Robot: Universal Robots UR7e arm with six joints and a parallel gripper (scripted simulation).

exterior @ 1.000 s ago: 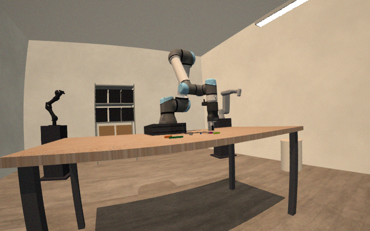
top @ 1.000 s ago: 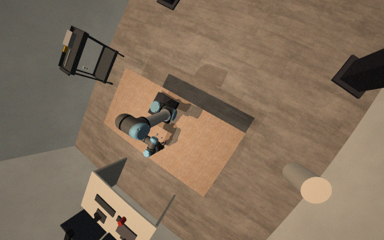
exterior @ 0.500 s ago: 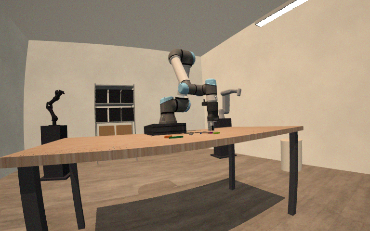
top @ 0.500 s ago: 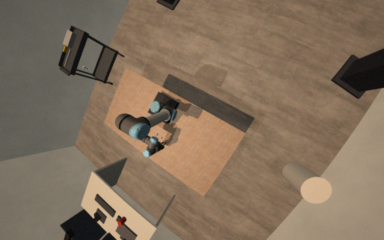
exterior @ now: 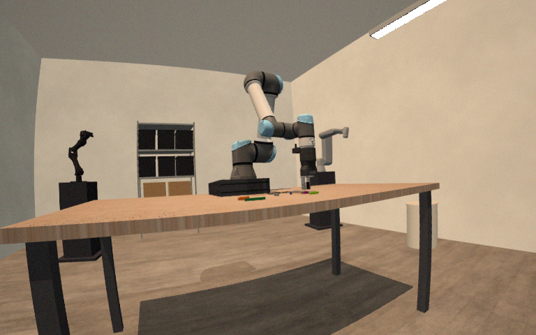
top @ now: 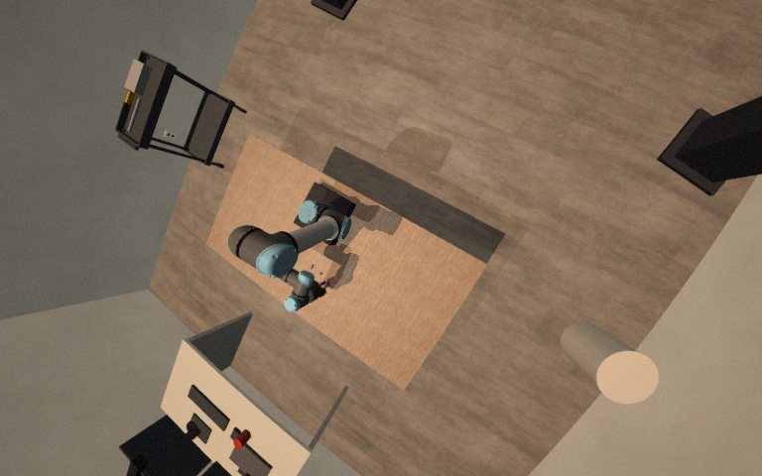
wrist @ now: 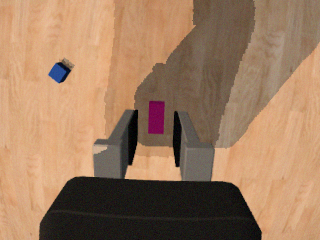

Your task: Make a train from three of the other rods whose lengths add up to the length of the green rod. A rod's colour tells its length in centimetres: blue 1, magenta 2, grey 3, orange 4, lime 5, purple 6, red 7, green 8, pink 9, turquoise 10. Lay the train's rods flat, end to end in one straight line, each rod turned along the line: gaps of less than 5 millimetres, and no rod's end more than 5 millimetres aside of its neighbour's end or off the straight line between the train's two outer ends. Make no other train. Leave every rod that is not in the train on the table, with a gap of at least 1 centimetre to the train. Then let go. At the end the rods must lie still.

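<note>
Right now my hand is 3 cm above the magenta rod. Round my hand: lime rod 6 cm ahead, 3 cm below; then small blue rod 2 cm behind, 7 cm to the right, 3 cm below; then grey rod 1 cm behind, 15 cm to the right, 3 cm below.
</note>
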